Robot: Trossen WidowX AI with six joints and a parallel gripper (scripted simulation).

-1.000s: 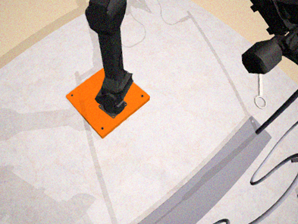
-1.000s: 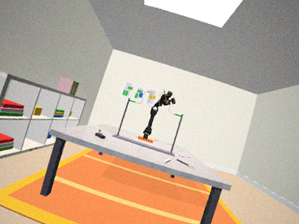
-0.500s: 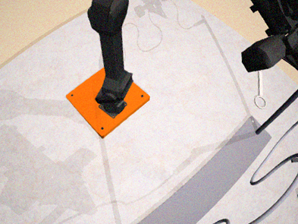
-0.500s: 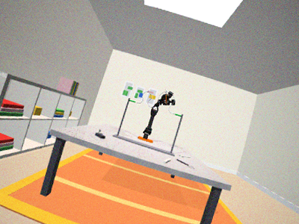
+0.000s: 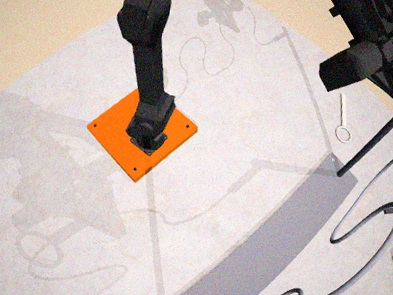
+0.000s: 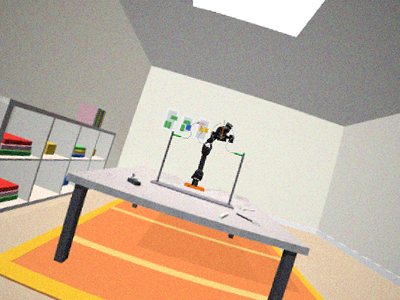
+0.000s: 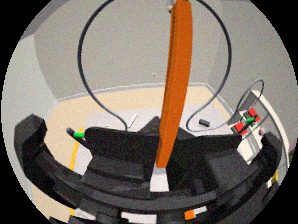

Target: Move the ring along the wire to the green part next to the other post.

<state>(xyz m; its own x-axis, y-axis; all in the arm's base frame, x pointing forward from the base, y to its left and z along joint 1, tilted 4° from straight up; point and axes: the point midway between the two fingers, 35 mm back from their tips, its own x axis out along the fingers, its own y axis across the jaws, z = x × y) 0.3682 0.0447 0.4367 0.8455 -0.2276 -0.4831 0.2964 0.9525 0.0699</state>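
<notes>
The ring tool with orange handle lies 90 mm above my gripper tip, 10 mm to the right of it and 10 mm behind it. Round my gripper tip: ring tool: 460 mm below, 360 mm to the left, 10 mm behind; white block: 460 mm below, 370 mm ahead, 70 mm to the left.
</notes>
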